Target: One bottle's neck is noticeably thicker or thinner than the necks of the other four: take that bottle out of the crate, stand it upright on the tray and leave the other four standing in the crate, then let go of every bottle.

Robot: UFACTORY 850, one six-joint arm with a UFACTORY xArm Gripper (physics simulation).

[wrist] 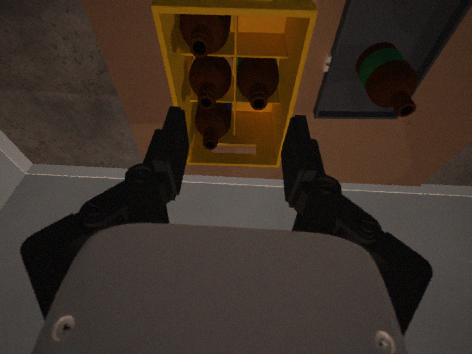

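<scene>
A yellow crate (pixel 302 60) stands at the upper middle of the wrist view. Several brown bottles stand upright in it: a back left bottle (pixel 206 31), a middle left bottle (pixel 210 77), a front left bottle (pixel 212 121) and a middle right bottle (pixel 258 78). The back right and front right compartments hold no bottle. A brown bottle (pixel 387 75) with a green band stands upright on the dark grey tray (pixel 342 92), right of the crate. My gripper (pixel 236 130) is open and empty, its fingertips apart over the near part of the crate in view, touching no bottle.
The crate and tray are on a brown table top (pixel 120 75), with a strip of it between them. A small white piece (pixel 327 62) shows at the tray's left edge. A grey surface with a pale edge lies below the table in view, and mottled floor shows at the left.
</scene>
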